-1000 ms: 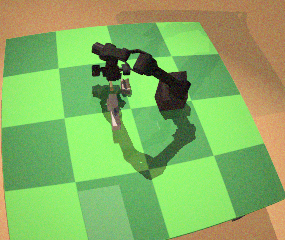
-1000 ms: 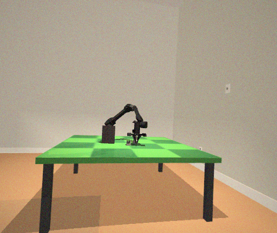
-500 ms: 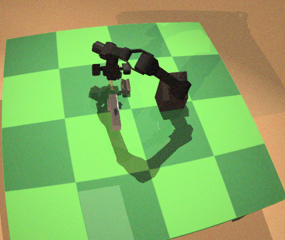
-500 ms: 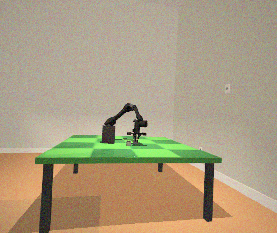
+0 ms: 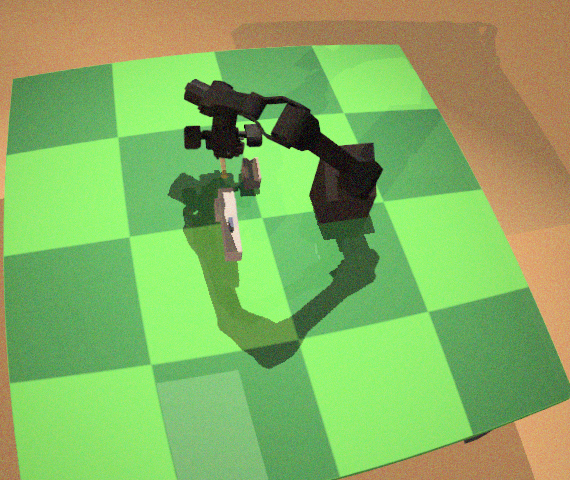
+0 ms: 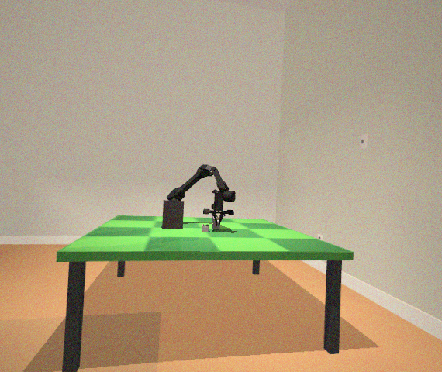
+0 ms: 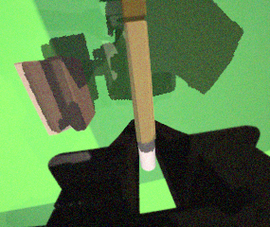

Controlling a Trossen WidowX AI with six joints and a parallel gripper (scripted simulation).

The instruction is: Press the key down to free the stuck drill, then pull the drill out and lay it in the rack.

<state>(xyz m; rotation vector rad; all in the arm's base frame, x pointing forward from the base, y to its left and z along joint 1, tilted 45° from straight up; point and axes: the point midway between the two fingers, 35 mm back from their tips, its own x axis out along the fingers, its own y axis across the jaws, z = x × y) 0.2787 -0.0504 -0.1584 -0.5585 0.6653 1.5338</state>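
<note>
Now: the drill 40 mm to the left of my gripper tip and 30 mm above it. From my gripper tip the other things lie so: blue key (10 mm ahead, 230 mm to the left, 10 mm above); then rack (70 mm behind, 40 mm to the left, 20 mm below); then steel block (10 mm ahead, 200 mm to the left).
</note>
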